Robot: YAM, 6 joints.
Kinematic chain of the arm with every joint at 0, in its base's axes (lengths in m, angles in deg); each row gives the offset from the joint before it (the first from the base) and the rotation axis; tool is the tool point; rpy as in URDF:
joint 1: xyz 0 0 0.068 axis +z
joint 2: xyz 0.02 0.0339 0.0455 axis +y
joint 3: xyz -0.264 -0.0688 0 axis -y
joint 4: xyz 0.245 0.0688 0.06 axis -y
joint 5: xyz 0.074 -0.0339 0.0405 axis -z
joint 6: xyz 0.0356 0 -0.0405 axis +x
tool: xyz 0 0 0 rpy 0 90 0
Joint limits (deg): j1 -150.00..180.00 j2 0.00..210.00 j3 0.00..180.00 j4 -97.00..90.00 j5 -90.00..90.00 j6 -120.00..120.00
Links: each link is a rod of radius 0.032 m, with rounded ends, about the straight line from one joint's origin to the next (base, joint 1, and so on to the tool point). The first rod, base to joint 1, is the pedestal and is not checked.
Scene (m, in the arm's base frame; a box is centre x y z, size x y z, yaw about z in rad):
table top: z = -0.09
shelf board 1: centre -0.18 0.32 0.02 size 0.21 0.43 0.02 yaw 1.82
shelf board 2: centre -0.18 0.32 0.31 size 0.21 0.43 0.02 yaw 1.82
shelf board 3: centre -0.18 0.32 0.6 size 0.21 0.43 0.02 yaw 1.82
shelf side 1: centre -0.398 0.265 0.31 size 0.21 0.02 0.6 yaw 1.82
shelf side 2: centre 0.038 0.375 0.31 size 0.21 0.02 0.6 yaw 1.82
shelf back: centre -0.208 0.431 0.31 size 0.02 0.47 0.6 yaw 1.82
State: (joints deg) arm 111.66 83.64 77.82 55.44 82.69 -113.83
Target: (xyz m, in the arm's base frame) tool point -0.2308 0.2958 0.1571
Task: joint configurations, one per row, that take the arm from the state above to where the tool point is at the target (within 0.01 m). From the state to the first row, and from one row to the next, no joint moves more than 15 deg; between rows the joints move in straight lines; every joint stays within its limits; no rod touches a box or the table.
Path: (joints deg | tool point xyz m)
1: 125.33 79.24 74.28 55.07 84.15 -102.72 | -0.1271 0.2406 0.4710
2: 139.00 74.83 70.74 54.71 85.61 -91.62 | -0.1641 0.1897 0.4700
3: 152.66 70.43 67.21 54.34 87.08 -80.51 | -0.1854 0.1359 0.4674
4: 166.33 66.02 63.67 53.97 88.54 -69.40 | -0.1922 0.0834 0.4633
5: 180.00 61.62 60.13 53.61 90.00 -58.30 | -0.1864 0.0356 0.4578
6: 176.24 65.64 48.21 53.22 90.00 -72.18 | -0.2200 0.0501 0.3811
7: 172.49 69.66 36.28 52.83 90.00 -86.06 | -0.2289 0.0661 0.3010
8: 168.73 73.68 24.36 52.44 90.00 -99.95 | -0.2136 0.0789 0.2242
9: 164.97 77.70 12.43 52.05 90.00 -113.83 | -0.1770 0.0844 0.1571
10: 154.44 89.47 25.84 50.89 87.48 -113.83 | -0.2137 0.1416 0.1680
11: 143.90 101.24 39.24 49.72 84.97 -113.83 | -0.2335 0.2141 0.1679
12: 133.36 113.01 52.65 48.55 82.45 -113.83 | -0.2308 0.2958 0.1571

